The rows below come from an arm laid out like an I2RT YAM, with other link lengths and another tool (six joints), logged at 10 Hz.
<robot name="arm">
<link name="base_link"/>
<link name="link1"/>
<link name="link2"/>
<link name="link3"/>
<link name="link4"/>
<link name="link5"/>
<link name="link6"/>
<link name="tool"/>
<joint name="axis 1" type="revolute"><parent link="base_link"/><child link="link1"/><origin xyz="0 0 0.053"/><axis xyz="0 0 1"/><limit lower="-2.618" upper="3.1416"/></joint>
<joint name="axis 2" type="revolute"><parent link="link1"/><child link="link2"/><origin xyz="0.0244 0.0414 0.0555"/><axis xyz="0 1 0"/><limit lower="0" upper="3.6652"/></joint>
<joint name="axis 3" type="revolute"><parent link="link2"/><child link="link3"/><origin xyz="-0.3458 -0.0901 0"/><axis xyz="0 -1 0"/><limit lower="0" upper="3.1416"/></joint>
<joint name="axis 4" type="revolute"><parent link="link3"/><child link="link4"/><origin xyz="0.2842 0.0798 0.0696"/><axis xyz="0 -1 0"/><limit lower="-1.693" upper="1.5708"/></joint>
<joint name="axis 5" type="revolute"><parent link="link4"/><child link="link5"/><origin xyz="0.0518 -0.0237 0.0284"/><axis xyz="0 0 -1"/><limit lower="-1.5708" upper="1.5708"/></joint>
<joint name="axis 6" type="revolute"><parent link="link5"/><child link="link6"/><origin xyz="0.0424 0 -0.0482"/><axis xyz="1 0 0"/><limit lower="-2.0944" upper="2.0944"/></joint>
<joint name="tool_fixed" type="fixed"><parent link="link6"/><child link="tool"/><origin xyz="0.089 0 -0.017" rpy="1.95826 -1.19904 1.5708"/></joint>
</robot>
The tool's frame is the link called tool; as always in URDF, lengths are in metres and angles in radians.
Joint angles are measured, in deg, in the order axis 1, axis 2, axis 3, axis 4, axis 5, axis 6. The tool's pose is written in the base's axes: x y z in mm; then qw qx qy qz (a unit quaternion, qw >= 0). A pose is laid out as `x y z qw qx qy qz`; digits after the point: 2 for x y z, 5 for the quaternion.
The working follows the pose.
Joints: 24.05 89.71 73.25 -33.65 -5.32 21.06
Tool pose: 358.76 188.21 277.95 0.28696 -0.87580 -0.27151 -0.27734
Where each joint sits with the arm in this pose, in the base's axes (m; each line is computed from the numbers above, not from the rounded line before):
axis 1: 0.0000 0.0000 0.0530
axis 2: 0.0054 0.0477 0.1085
axis 3: 0.0405 -0.0352 0.4543
axis 4: 0.2749 0.1567 0.4405
axis 5: 0.3348 0.1575 0.4190
axis 6: 0.3242 0.1571 0.3557
the tool: 0.3588 0.1882 0.2779

